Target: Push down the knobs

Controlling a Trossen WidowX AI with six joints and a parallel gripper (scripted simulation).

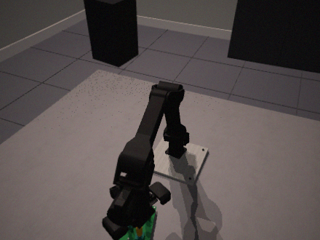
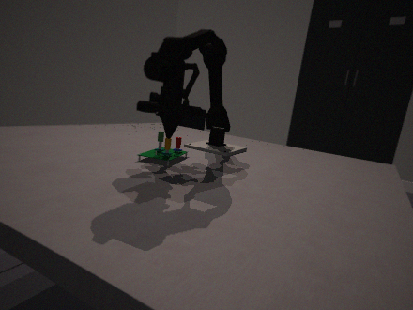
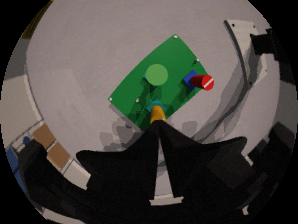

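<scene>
Right now the orange knob is 10 mm below my gripper tip. Also, from my gripper tip: red knob: 70 mm behind, 20 mm to the right, 20 mm below.
</scene>
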